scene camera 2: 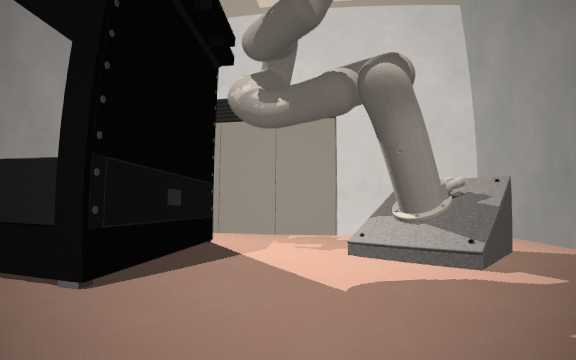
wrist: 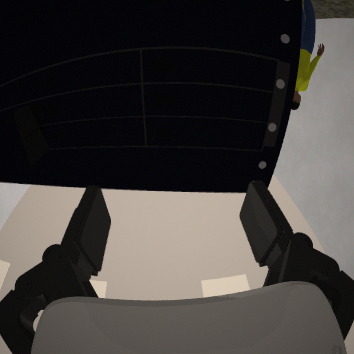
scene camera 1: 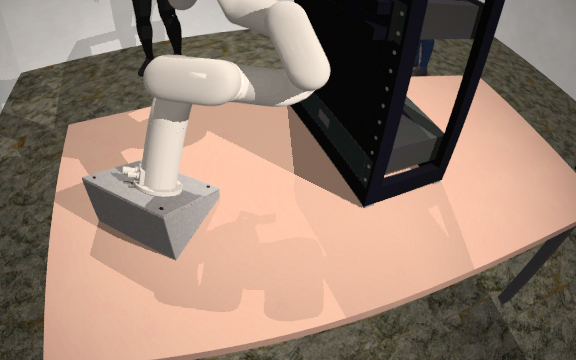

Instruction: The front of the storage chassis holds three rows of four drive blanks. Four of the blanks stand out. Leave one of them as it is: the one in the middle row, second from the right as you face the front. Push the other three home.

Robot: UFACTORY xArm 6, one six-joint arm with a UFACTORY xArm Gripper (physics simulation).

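Places are measured from the arm's base along level axes (x ahead, y left, z up), in metres.
Where they show: gripper, fingertip midpoint: (wrist: 175, 201); arm's base, origin of the base link: (scene camera 2: 422, 206) (scene camera 1: 157, 186).
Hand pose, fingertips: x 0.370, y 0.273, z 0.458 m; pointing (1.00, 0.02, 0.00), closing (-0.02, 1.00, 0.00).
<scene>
Things, the pixels of their top centre, and the offset from my fingertips. "pt": a spot on its surface instead. Level surfaces: height alone.
- storage chassis, surface spot: (wrist: 276, 105) pt 0.074 m ahead, 0.103 m left, 0.043 m down
- faint angular shape, surface spot: (wrist: 31, 134) pt 0.067 m ahead, 0.134 m right, 0.027 m down
- table, its level: 0.555 m down
- lower panel, middle of its top: (scene camera 2: 172, 173) (scene camera 1: 327, 105) 0.107 m ahead, 0.129 m right, 0.399 m down
The storage chassis (wrist: 276, 105) shows in the wrist view as a very dark front with thin lines between rows and a lit screw strip at its image-right end. That view is upside down. A faint angular shape (wrist: 31, 134) near its image-left end looks like the side of blanks that stand out; which ones is too dark to tell. Dark blocks (scene camera 1: 381, 31) (scene camera 2: 226, 56) jut from the upper rack front in both scene views. My gripper (wrist: 175, 201) is open and empty, its fingers apart in front of the rack, with no contact visible. It does not show in the scene views.
The black rack (scene camera 1: 397, 112) (scene camera 2: 74, 150) stands on the table (scene camera 1: 400, 250) (scene camera 2: 300, 320), with a lower panel (scene camera 1: 345, 142) (scene camera 2: 140, 195). The arm's elbow (scene camera 1: 305, 75) (scene camera 2: 260, 102) is close to the rack front. The grey base block (scene camera 1: 135, 220) (scene camera 2: 495, 225) stands apart from it.
</scene>
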